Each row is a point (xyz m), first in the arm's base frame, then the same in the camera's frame.
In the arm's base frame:
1: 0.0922 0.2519 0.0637
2: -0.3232 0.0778 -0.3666
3: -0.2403 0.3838 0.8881
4: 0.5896 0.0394 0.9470
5: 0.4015 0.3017 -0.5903
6: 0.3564 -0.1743 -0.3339
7: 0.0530 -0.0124 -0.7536
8: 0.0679 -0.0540 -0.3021
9: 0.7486 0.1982 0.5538
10: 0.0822 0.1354 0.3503
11: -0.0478 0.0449 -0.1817
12: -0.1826 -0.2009 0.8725
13: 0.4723 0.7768 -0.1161
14: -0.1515 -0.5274 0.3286
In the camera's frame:
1: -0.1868 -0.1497 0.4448
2: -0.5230 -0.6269 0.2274
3: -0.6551 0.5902 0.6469
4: 0.0274 0.4951 1.2266
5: 0.2659 -0.6488 0.1768
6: 0.0468 -0.7011 0.6704
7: -0.1030 -0.9776 0.2282
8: -0.2022 -0.6243 0.4949
9: 0.3062 0.2648 0.9539
10: -0.2905 0.0237 0.6794
11: -0.3140 -0.4759 0.4387
12: -0.7423 0.2574 1.1234
13: 0.3423 0.0120 0.0624
14: -0.6700 -0.3736 1.1181

